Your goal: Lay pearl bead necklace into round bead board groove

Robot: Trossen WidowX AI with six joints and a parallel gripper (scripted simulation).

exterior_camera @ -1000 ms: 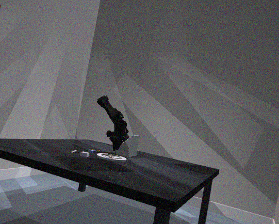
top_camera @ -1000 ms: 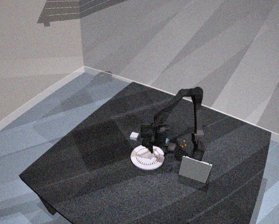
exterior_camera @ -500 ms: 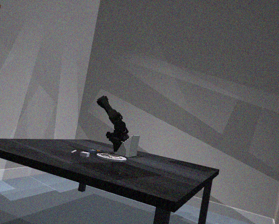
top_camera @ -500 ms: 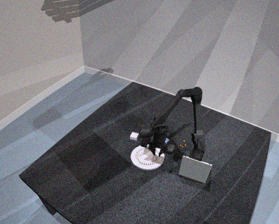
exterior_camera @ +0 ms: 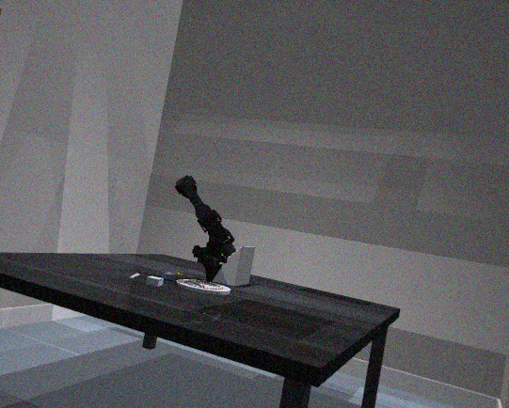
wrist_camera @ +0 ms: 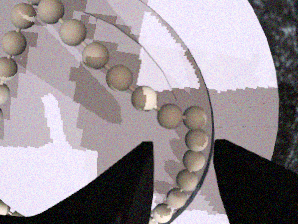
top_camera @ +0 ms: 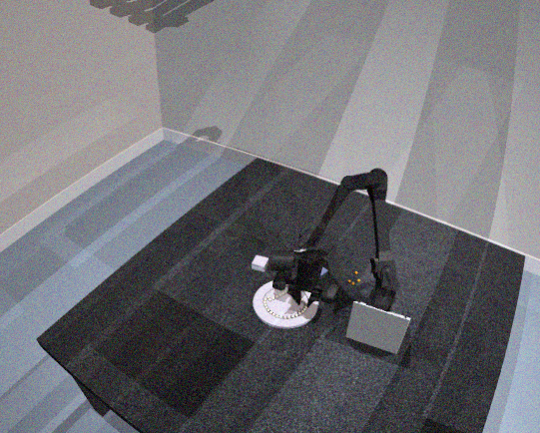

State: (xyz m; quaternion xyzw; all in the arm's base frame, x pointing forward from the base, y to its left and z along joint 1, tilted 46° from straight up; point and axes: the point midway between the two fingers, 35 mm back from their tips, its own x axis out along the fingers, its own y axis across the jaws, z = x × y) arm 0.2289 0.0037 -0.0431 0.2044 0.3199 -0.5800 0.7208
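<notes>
Now: the round white bead board 60 mm ahead of my gripper tip, 10 mm to the left of it and 10 mm below it. The rest, counted from my gripper tip: small white block (220 mm ahead, 90 mm to the right, 10 mm below); then small blue cube (40 mm ahead, 160 mm to the right, 10 mm below); then thin white stick (170 mm ahead, 210 mm to the right, 20 mm below).
</notes>
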